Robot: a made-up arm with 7 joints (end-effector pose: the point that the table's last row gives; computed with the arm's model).
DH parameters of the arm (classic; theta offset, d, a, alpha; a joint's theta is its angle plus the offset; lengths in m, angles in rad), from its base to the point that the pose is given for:
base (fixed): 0.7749 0 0.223 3.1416
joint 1: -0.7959 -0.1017 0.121 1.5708
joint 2: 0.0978 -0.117 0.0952 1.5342
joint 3: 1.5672 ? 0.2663 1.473
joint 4: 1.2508 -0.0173 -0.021 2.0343
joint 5: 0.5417 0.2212 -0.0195 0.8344
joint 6: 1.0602 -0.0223 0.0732 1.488
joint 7: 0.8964 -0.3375 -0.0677 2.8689
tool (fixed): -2.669 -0.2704 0 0
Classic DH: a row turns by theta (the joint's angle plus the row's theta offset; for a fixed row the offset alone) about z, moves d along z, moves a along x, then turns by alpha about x.
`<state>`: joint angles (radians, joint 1 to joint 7).
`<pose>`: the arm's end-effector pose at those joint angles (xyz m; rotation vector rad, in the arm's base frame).
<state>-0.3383 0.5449 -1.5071 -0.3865 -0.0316 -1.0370 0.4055</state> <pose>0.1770 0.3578 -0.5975 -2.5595 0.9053 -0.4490</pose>
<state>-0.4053 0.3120 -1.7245 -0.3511 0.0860 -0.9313 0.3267</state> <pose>0.1565 0.5290 -0.5657 -2.2776 1.3192 -0.4018</pose>
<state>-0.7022 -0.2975 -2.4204 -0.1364 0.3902 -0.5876 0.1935</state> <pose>0.0158 0.8744 -0.2933 -1.6864 2.2839 0.4201</pose>
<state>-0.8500 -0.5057 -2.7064 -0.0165 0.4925 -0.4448 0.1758</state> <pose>-0.0391 0.9184 -0.1752 -1.5580 2.5251 0.9030</pose>
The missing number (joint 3, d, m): -0.2856
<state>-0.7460 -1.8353 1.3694 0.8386 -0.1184 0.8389 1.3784</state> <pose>-0.1611 0.5816 -0.2343 0.2510 -2.1136 -1.8521</pose>
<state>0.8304 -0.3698 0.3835 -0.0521 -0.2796 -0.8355 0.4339</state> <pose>0.0914 0.4689 -0.3826 -2.0316 -0.1907 0.4884</pose>
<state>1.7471 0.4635 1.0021 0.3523 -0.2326 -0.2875 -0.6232</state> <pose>-0.2686 0.2610 -0.0228 -1.8225 1.8870 1.4425</pose>
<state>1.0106 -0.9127 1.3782 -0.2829 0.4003 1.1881 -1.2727</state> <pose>0.4833 0.0288 -0.4246 -0.5353 0.5394 -2.2710</pose>
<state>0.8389 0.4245 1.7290 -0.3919 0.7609 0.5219 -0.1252</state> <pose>0.2004 -0.2806 -0.1520 2.2808 0.9301 1.1712</pose>
